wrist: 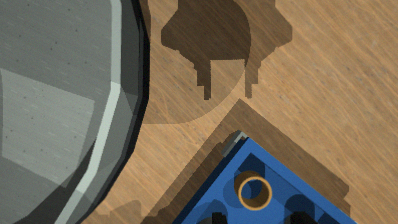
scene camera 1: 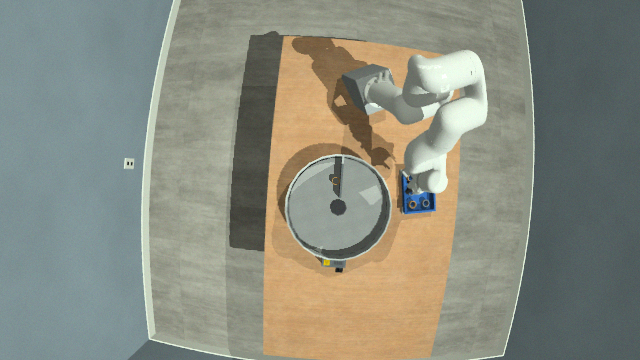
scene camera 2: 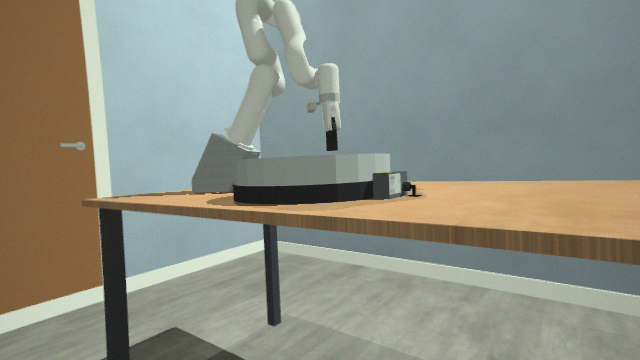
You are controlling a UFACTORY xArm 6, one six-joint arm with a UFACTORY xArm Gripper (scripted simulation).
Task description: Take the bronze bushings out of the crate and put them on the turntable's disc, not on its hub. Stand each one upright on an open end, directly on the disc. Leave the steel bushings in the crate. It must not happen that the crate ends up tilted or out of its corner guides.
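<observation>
Grey turntable disc (scene camera 1: 331, 225), (wrist: 62, 62) in sight. Gripper (scene camera 2: 332, 150) visible too.
</observation>
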